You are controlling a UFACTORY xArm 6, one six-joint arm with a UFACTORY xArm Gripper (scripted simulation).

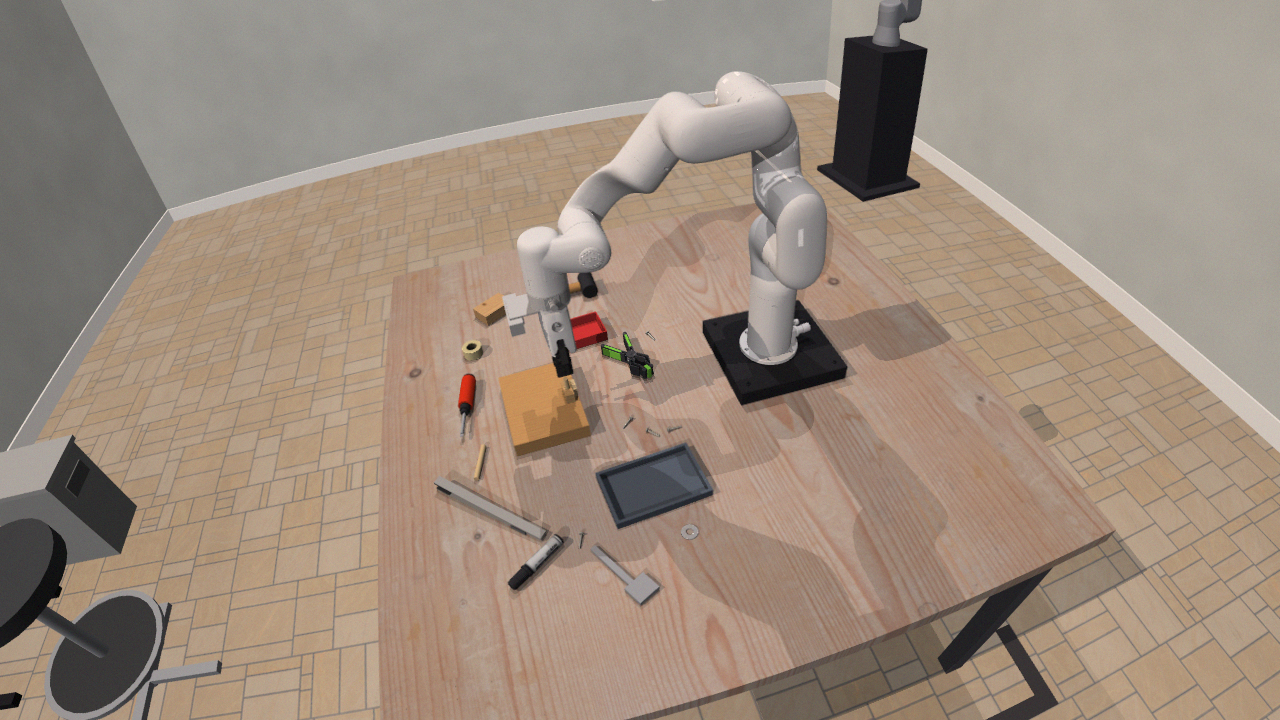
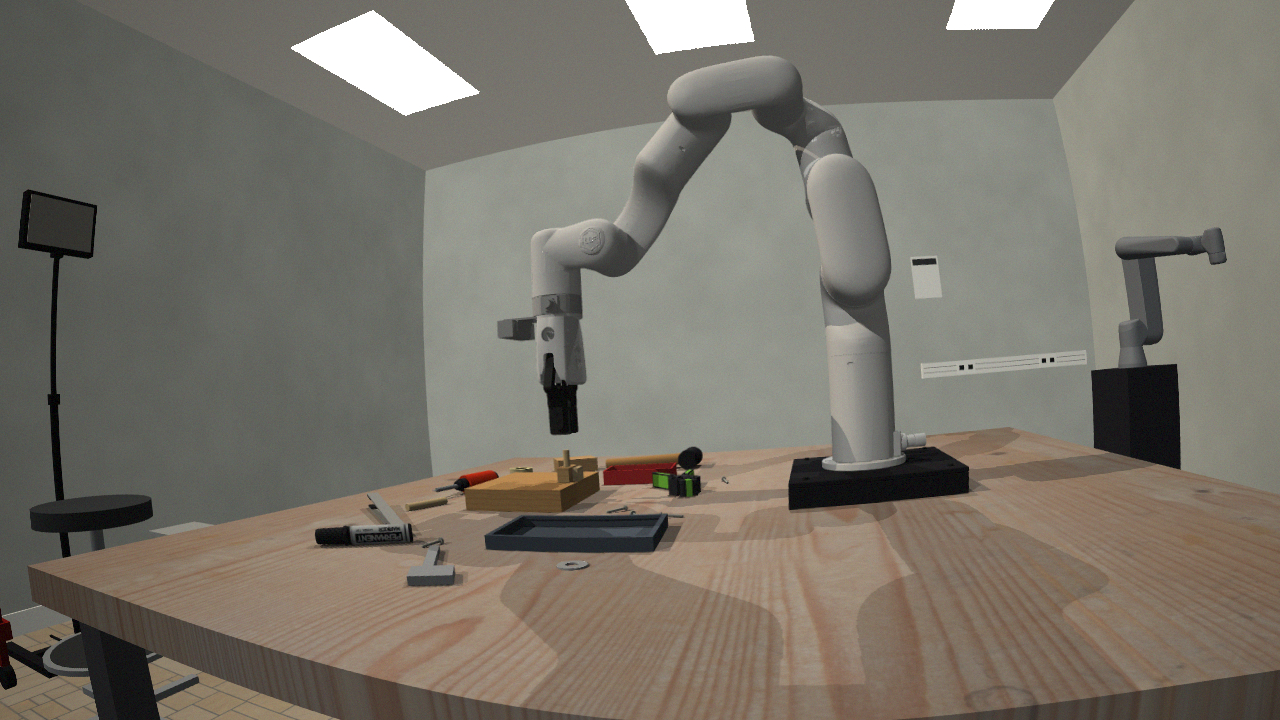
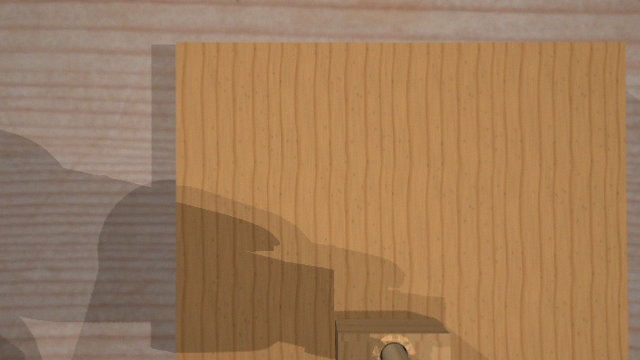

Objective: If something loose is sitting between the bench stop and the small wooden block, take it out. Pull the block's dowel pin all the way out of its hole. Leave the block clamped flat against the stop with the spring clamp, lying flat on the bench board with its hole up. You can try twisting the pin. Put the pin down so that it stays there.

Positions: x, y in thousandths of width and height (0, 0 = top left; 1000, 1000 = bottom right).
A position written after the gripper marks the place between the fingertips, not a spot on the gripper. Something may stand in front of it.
gripper: image 1 440, 513; image 2 441, 602; not seen in image 3 (out of frame)
bench board: image 1 421, 580; image 2 407, 683; image 3 754, 512
